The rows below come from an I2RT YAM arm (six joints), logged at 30 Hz.
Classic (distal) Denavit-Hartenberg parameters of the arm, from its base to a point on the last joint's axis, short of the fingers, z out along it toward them. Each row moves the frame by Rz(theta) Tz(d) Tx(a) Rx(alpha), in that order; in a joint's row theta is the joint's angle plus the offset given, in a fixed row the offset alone. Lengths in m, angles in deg.
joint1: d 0.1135; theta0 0; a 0.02; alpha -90
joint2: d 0; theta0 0; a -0.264; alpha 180
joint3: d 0; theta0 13.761; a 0.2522; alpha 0
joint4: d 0; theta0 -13.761; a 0.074; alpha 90
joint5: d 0; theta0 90; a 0; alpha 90
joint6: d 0.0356; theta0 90; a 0; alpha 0
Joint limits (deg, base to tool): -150..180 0..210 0..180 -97..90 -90..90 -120..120
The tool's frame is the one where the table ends.
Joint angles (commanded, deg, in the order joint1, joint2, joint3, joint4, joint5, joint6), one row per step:
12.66 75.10 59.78 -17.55 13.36 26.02
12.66 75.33 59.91 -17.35 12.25 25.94
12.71 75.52 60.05 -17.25 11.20 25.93
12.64 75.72 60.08 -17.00 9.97 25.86
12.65 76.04 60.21 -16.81 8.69 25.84
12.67 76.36 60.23 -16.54 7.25 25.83
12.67 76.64 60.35 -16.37 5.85 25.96
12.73 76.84 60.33 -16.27 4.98 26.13
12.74 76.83 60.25 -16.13 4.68 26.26
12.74 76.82 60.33 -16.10 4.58 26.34
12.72 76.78 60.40 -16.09 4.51 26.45
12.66 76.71 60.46 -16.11 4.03 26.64
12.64 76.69 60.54 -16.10 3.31 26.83
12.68 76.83 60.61 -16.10 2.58 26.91
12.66 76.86 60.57 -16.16 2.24 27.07
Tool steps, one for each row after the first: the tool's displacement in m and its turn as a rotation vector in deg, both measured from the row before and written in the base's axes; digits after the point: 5 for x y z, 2 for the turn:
0.00107 0.00093 -0.00009 0.54 0.04 0.98
0.00079 0.00110 0.00001 0.56 0.08 0.94
0.00095 0.00061 -0.00047 0.61 0.07 1.00
0.00129 0.00115 -0.00055 0.66 0.15 1.10
0.00120 0.00129 -0.00108 0.74 0.20 1.24
0.00110 0.00113 -0.00044 0.85 0.17 1.11
0.00057 0.00101 -0.00098 0.57 0.24 0.70
-0.00003 0.00024 -0.00021 0.28 -0.02 0.19
0.00009 0.00008 0.00058 0.15 -0.10 0.04
-0.00002 -0.00007 0.00063 0.16 -0.10 -0.02
-0.00015 -0.00006 0.00066 0.43 -0.03 0.24
-0.00001 0.00035 0.00058 0.56 0.00 0.49
0.00040 0.00077 -0.00029 0.43 0.16 0.61
-0.00003 0.00010 -0.00049 0.28 0.19 0.18

